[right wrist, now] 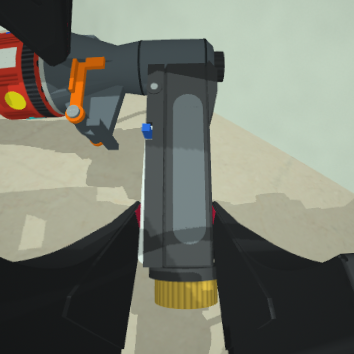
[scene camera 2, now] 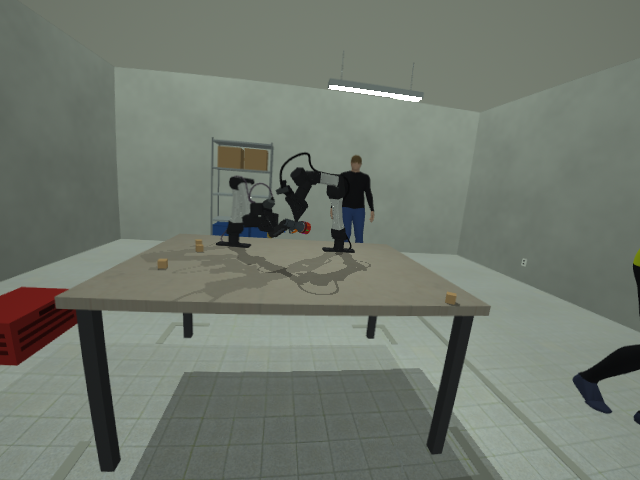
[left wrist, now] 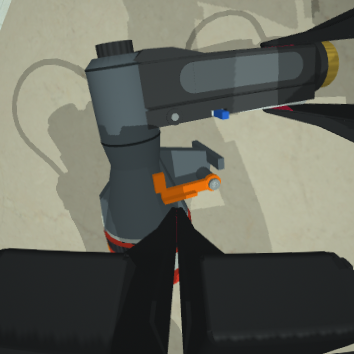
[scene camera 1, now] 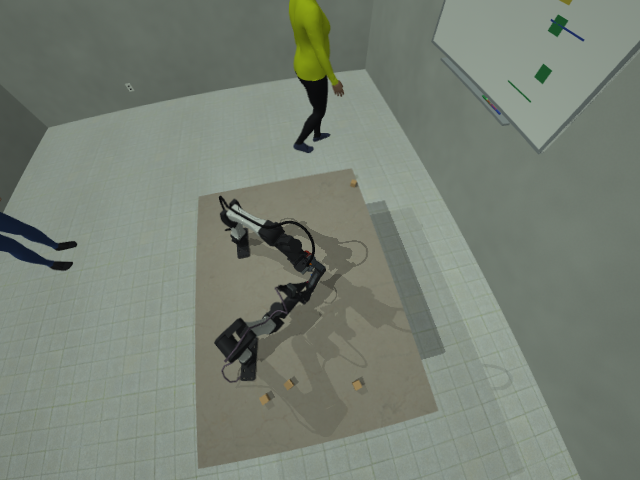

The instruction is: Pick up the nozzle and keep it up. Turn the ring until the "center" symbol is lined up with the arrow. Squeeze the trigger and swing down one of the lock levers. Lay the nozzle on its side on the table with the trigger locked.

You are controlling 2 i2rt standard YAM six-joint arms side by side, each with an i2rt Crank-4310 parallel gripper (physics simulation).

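Places are measured from the left arm's base along level axes (x ahead, y right, z down), in centimetres.
Pixels of known places: left gripper, fingertip midpoint: (right wrist: 61, 60) (scene camera 2: 295, 221) (left wrist: 176, 211); right gripper, fingertip midpoint: (right wrist: 175, 205) (scene camera 2: 276, 231) (left wrist: 261, 77) (scene camera 1: 312, 283); left arm's base, origin of the base link: (scene camera 2: 338, 250) (scene camera 1: 242, 243); right arm's base, origin of the base link: (scene camera 2: 233, 245) (scene camera 1: 249, 358).
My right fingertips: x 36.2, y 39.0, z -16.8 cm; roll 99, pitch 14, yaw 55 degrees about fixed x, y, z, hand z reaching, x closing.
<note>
Ahead of a thing's pixels: the offset from my right fingertips to its top centre. "spot": to the spot under its first point.
The dark grey nozzle {spot: dx +5.8, dy -7.4, dz -4.0 cm} (scene camera 2: 293, 225) (left wrist: 131, 185) (right wrist: 131, 65) is held above the table. My right gripper (right wrist: 175, 205) (left wrist: 261, 77) is shut on its handle near the yellow end. The red ring {dx +0.0, dy -12.8, dz -5.6 cm} (right wrist: 10, 75) (scene camera 2: 307, 227) shows a yellow dot and part of a white patch; the arrow cannot be made out. An orange lock lever {dx -0.2, dy -7.3, dz -5.1 cm} (left wrist: 187, 192) (right wrist: 77, 90) lies along the nozzle's side by the grey trigger (left wrist: 189, 162) (right wrist: 104, 111). My left gripper (left wrist: 176, 211) is shut and empty, its fingertips together over the nozzle body near lever and ring, partly hiding the ring; contact is unclear.
Three wooden cubes {dx -32.3, dy +45.1, dz +13.4 cm} (scene camera 1: 265, 398) {dx -20.4, dy +41.3, dz +13.4 cm} (scene camera 1: 289, 383) {dx +10.5, dy +48.2, dz +13.4 cm} (scene camera 1: 357, 384) lie on the table (scene camera 1: 227, 434) (scene camera 2: 279, 308) at the bottom in scene camera 1. Another cube {dx +41.4, dy -66.8, dz +13.4 cm} (scene camera 1: 353, 183) (scene camera 2: 450, 298) lies at a table corner. A small blue tab {spot: dx +0.5, dy -3.2, dz -3.3 cm} (left wrist: 220, 114) (right wrist: 146, 131) sits on the handle.
</note>
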